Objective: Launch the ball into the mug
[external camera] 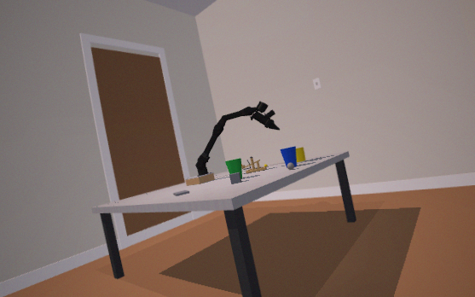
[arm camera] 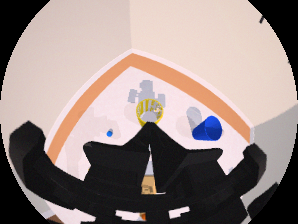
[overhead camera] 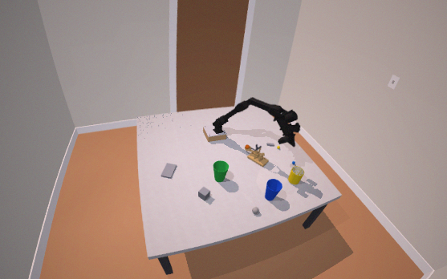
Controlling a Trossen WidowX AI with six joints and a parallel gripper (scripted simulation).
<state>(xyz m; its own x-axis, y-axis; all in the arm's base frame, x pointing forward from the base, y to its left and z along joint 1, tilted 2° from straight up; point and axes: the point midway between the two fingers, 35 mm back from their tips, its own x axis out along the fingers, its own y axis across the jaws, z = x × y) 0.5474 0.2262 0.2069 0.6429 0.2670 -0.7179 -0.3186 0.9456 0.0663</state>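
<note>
The orange ball is 300 mm behind my gripper tip, 130 mm to the right of it and 190 mm below it. Also, from my gripper tip: yellow mug (80 mm ahead, 20 mm to the left, 220 mm below); wooden catapult (240 mm behind, 90 mm to the right, 200 mm below); small blue ball (50 mm behind, 150 mm to the left, 240 mm below).
</note>
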